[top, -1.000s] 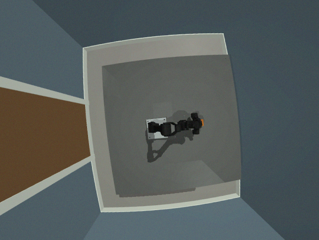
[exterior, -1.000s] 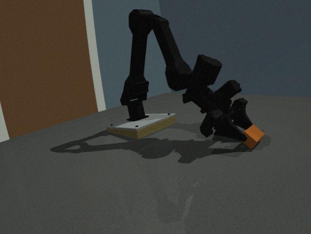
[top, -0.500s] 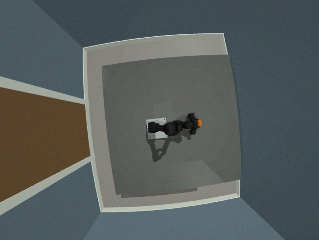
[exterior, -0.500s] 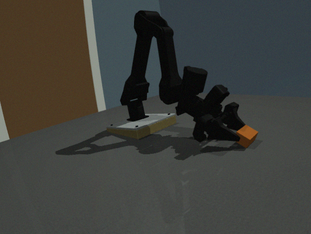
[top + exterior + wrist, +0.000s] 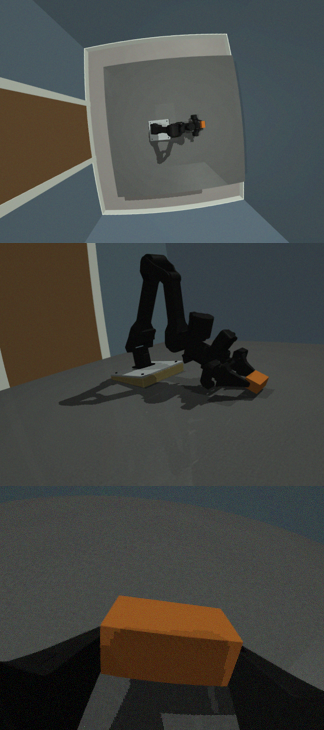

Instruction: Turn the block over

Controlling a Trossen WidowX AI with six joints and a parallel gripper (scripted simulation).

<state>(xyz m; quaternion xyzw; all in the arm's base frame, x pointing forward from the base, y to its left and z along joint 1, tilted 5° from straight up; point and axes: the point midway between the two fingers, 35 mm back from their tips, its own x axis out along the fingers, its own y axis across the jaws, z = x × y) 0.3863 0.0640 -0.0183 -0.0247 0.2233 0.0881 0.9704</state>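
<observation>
Now: gripper tip 10 mm above the orange block.
</observation>
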